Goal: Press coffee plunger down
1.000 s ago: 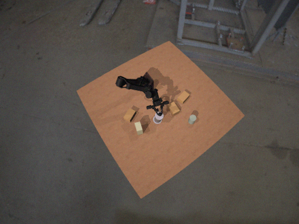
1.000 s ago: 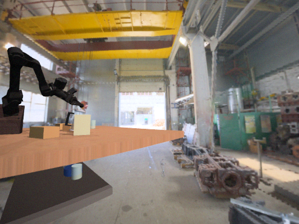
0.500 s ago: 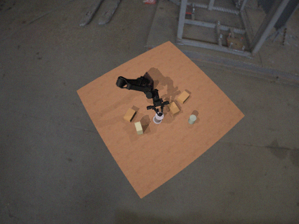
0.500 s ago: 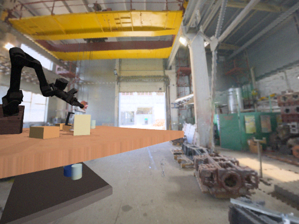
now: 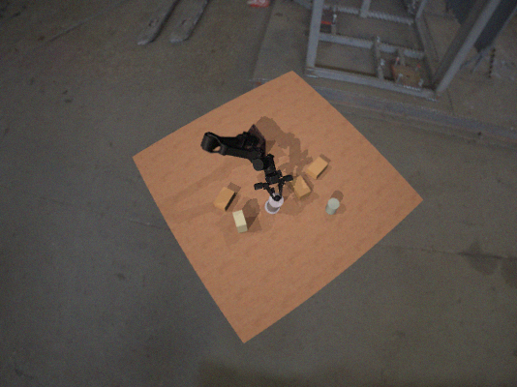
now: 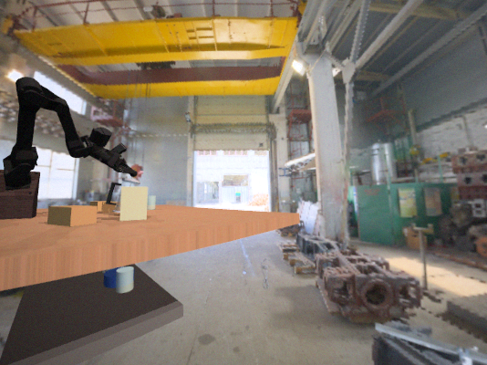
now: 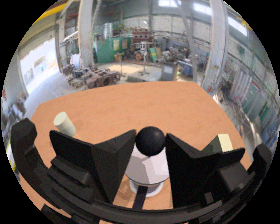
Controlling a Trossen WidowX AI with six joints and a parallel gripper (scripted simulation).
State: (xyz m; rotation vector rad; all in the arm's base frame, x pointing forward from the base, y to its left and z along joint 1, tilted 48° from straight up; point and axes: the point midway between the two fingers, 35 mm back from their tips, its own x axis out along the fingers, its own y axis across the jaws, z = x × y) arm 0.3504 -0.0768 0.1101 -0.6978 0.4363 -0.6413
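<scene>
The coffee press is 8 cm below my gripper tip, 4 cm behind it and 1 cm to the left of it.
</scene>
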